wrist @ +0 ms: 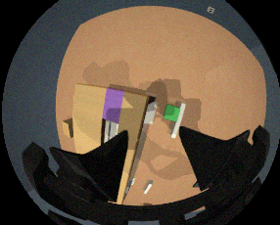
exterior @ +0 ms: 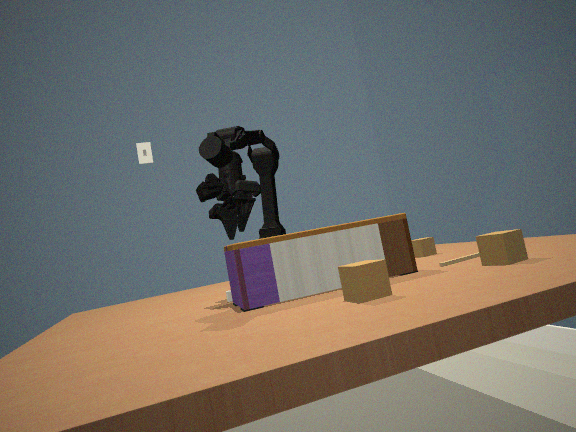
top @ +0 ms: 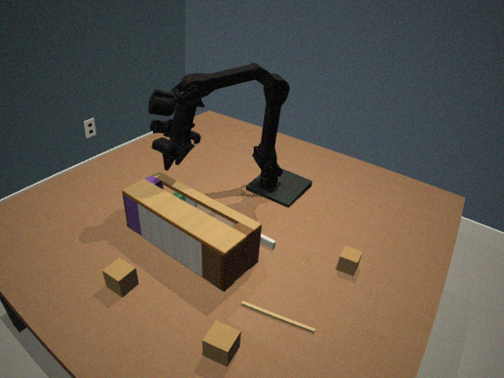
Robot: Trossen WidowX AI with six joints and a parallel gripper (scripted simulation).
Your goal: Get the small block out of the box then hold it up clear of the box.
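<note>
The green block lies 30 mm behind my gripper tip, 10 mm to the right of it and 130 mm below it. From my gripper tip the other things lie so: long wooden box: 50 mm ahead, 160 mm to the left, 90 mm below; thin wooden stick: 150 mm ahead, 490 mm to the left, 150 mm below.
</note>
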